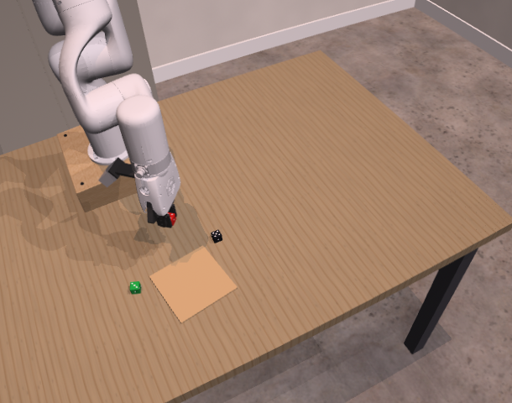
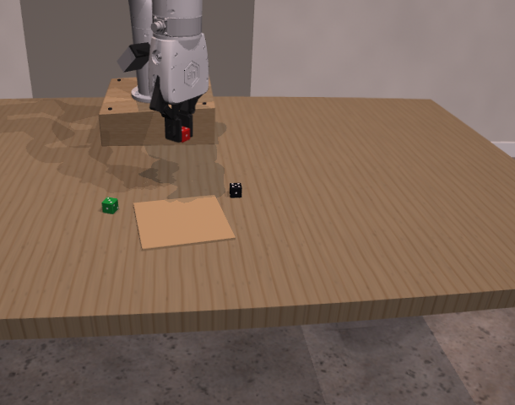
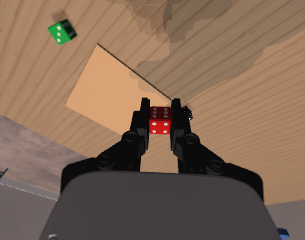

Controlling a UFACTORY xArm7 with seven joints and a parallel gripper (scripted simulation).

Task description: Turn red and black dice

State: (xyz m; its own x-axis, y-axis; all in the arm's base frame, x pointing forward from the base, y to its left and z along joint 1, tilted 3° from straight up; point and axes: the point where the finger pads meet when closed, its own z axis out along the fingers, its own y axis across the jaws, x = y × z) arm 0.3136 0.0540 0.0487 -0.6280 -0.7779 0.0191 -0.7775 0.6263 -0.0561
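Now: the black die 2 cm ahead of my hand, 10 cm to the left of it and 11 cm below it. The rest, counted from my hand: red die: 1 cm below; tan mat: 10 cm ahead, 12 cm below; green die: 7 cm ahead, 11 cm to the right, 11 cm below.
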